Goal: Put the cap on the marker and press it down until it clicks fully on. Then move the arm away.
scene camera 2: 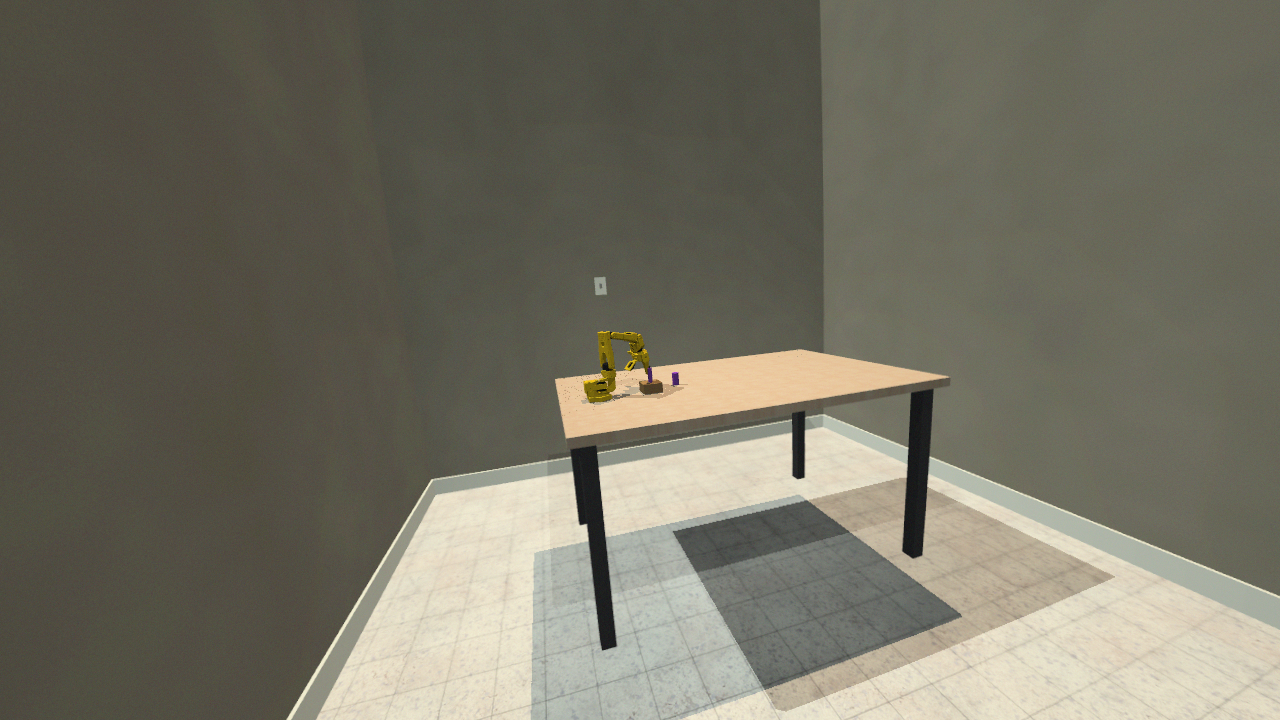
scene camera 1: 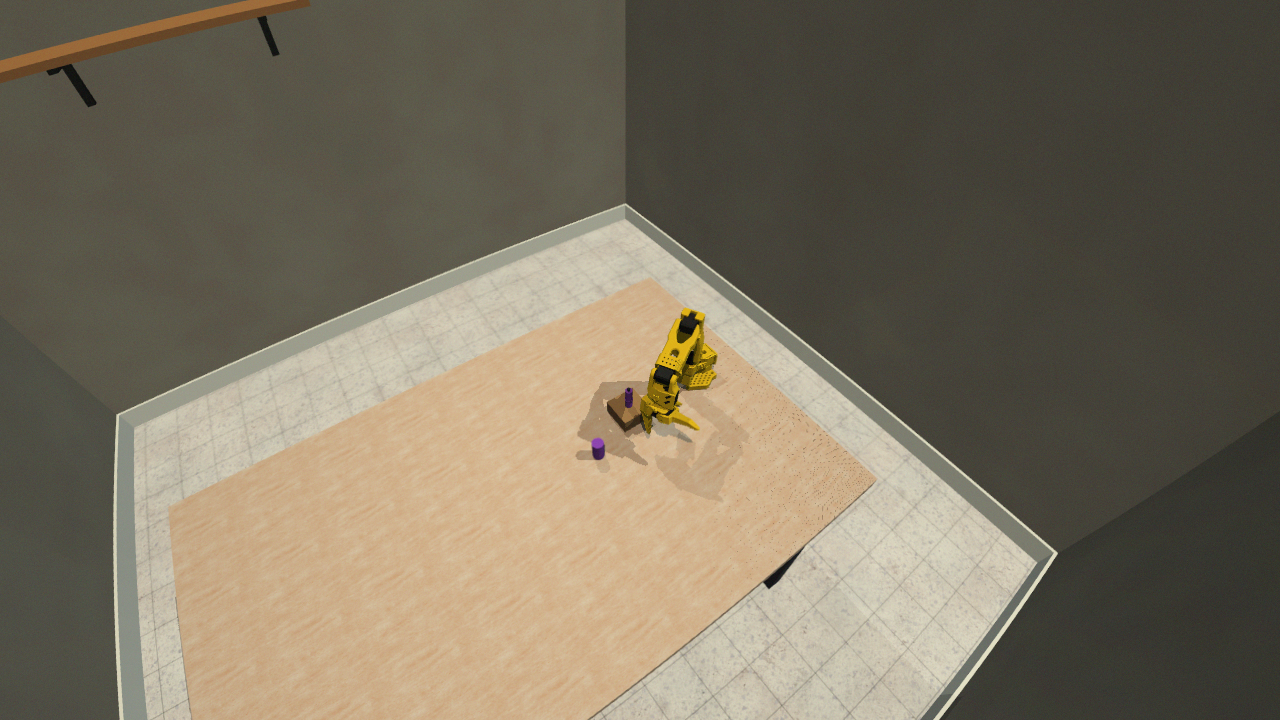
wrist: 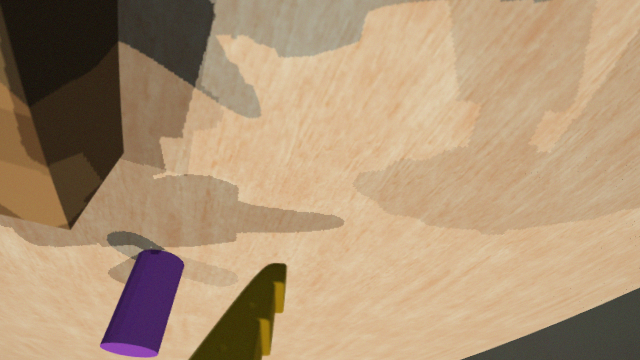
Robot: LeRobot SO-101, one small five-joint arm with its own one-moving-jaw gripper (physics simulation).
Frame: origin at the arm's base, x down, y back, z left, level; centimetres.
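Seen in the pictures: hand at its tool point: (scene camera 2: 646,373) (scene camera 1: 649,432) (wrist: 285,281); arm's base at its link origin: (scene camera 2: 604,397) (scene camera 1: 687,378).
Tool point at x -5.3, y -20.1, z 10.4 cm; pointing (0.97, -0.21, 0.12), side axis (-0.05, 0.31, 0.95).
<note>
Offsets run from my tool point to a thing's middle. Level surfaces: height alone.
The purple cap {dz -4.6, dx +2.8, dy -10.9 cm} (scene camera 1: 597,449) (scene camera 2: 675,378) (wrist: 142,302) stands upright on the table, apart from the brown block {dz -9.9, dx +3.4, dy +1.2 cm} (scene camera 1: 619,412) (scene camera 2: 650,387) (wrist: 80,130). The slim dark purple marker {dz -9.9, dx -1.7, dy +1.2 cm} (scene camera 1: 628,397) (scene camera 2: 649,375) stands upright in the block; it does not show in the wrist view. My gripper (scene camera 1: 672,428) (scene camera 2: 638,369) is fully open and empty, above the table beside the block. In the wrist view one notched jaw (wrist: 245,320) shows, to the right of the cap and not touching it; the moving jaw is out of the picture.
The wooden table {dx +5.3 cm} (scene camera 1: 402,537) (scene camera 2: 760,380) (wrist: 320,150) carries the arm, the block and the cap. The block with its upright marker is a low obstacle close to the gripper. The arm's base stands near one short edge of the table. A wall rail (scene camera 1: 152,34) is far off.
</note>
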